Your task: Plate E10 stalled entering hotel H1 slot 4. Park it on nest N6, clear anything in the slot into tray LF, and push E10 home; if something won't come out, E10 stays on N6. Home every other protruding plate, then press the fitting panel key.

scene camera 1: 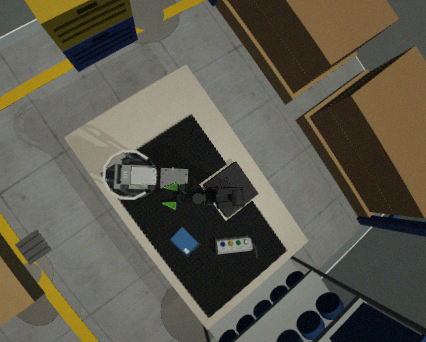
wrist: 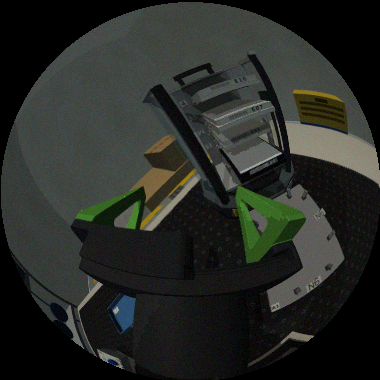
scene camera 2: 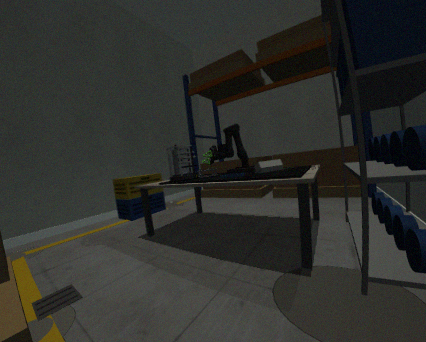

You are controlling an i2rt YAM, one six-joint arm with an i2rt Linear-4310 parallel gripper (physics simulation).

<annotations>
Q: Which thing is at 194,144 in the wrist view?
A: A round rack.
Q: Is my gripper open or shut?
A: Open.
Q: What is my gripper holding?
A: Nothing.
</annotations>
